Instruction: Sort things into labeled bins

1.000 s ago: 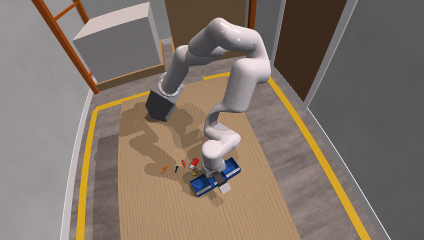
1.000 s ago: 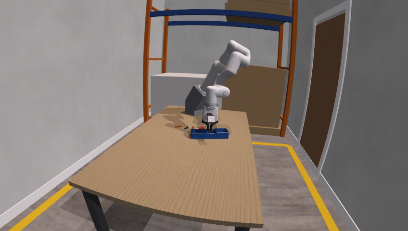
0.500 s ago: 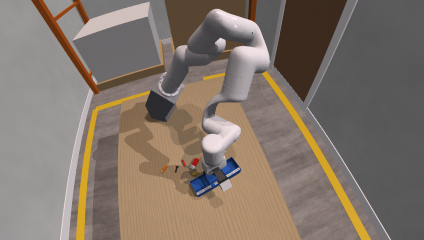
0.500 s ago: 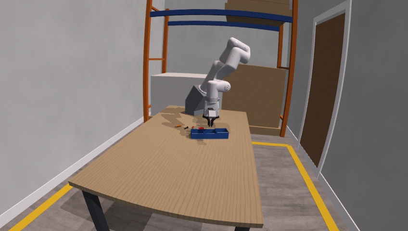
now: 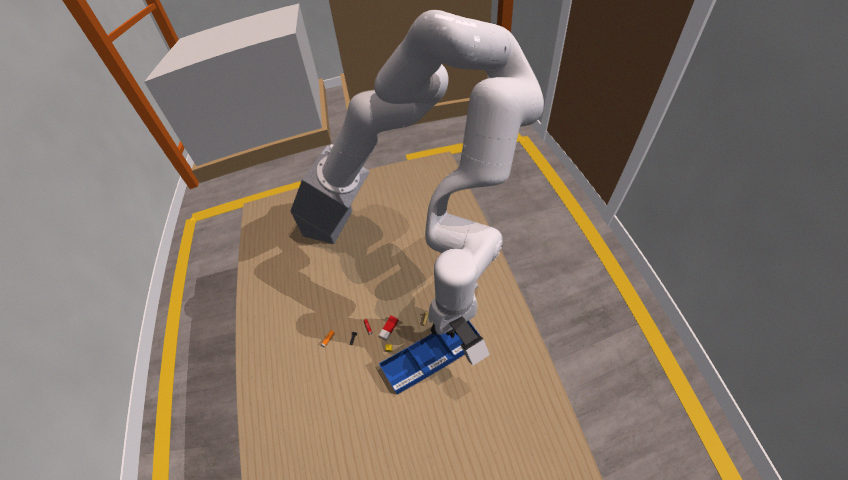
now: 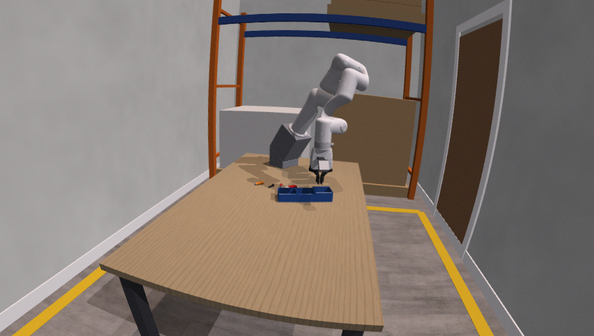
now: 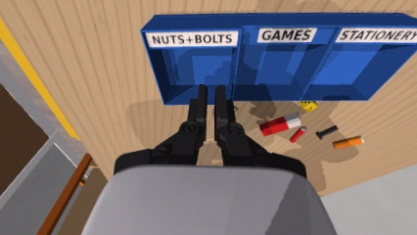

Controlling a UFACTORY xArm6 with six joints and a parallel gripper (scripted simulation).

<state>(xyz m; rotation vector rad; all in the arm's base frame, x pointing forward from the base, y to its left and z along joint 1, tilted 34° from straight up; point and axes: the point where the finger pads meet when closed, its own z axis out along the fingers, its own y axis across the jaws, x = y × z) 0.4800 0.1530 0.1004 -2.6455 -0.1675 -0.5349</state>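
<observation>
Now: hand 15 cm to the left of the eraser, 9 cm above it and 8 cm past it. The rest, counted from my hand: brass bolt 9 cm below, 9 cm behind, 5 cm to the right; red battery 20 cm to the right, 10 cm behind, 9 cm below; yellow die 16 cm to the right, 9 cm below, 3 cm behind.
</observation>
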